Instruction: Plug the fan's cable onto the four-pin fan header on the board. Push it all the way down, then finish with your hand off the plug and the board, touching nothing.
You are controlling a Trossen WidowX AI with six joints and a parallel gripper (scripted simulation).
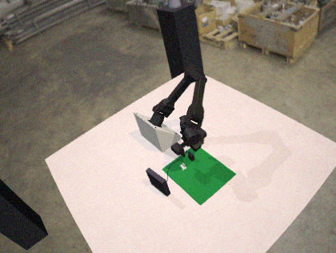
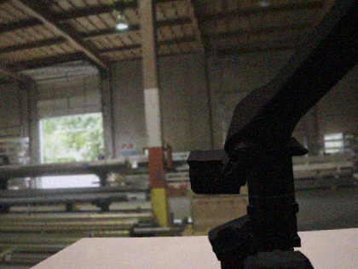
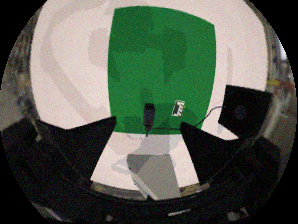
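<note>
The dark plug is 4 cm below my gripper tip and 1 cm behind it. Round my gripper tip: white four-pin header: 7 cm to the right, 7 cm below; then black fan: 22 cm to the right, 1 cm below, 1 cm ahead; then green board: 8 cm below, 8 cm ahead, 4 cm to the right.
</note>
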